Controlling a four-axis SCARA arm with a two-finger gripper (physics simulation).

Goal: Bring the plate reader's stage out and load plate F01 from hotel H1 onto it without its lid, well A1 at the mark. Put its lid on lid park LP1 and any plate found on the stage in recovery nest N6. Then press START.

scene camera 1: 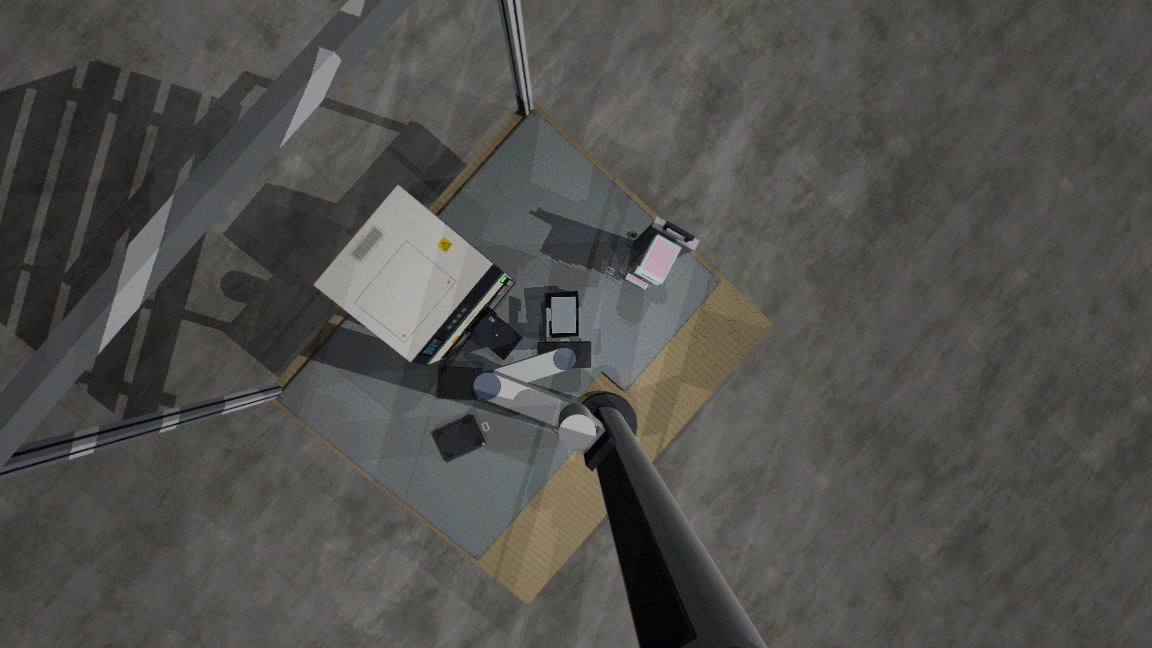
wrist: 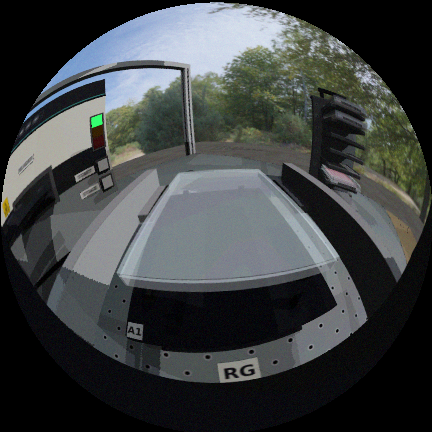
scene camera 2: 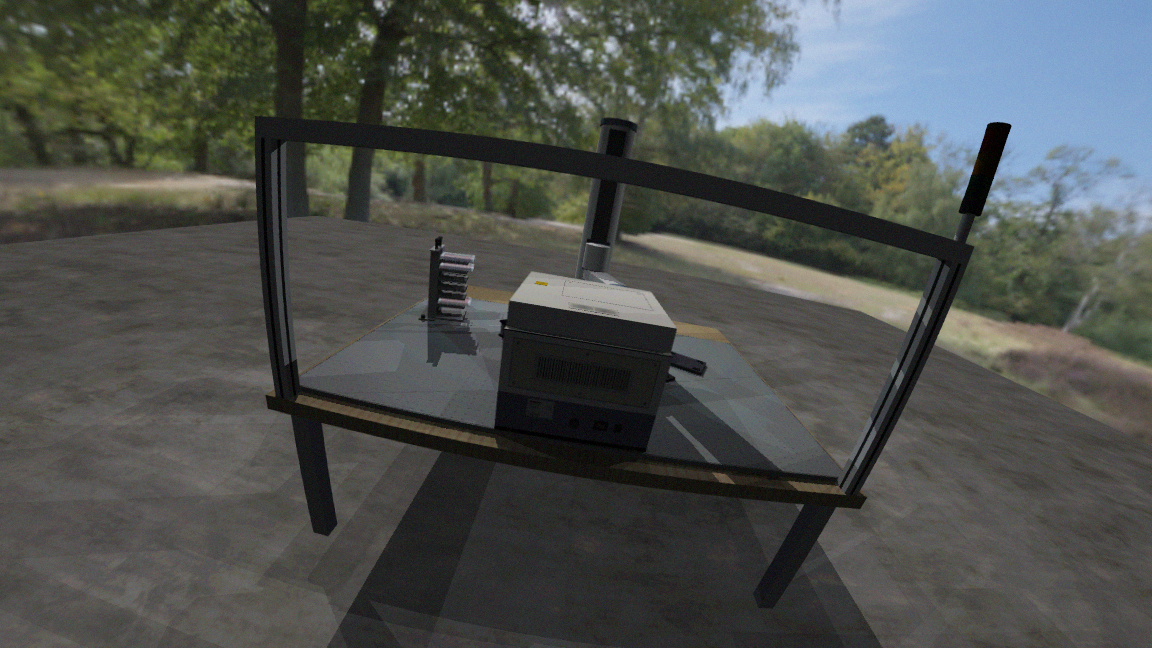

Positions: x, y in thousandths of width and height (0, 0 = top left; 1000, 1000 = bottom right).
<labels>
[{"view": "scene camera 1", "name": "my gripper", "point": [489, 475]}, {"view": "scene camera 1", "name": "dark stage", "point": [422, 510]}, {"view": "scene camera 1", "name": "nest labelled LP1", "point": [394, 590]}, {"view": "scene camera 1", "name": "nest labelled N6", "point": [401, 675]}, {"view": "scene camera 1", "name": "perforated deck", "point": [472, 329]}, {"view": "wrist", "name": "my gripper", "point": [510, 402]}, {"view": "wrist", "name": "dark stage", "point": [54, 494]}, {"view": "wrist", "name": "perforated deck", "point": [735, 779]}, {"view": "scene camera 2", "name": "perforated deck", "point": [632, 641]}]
</labels>
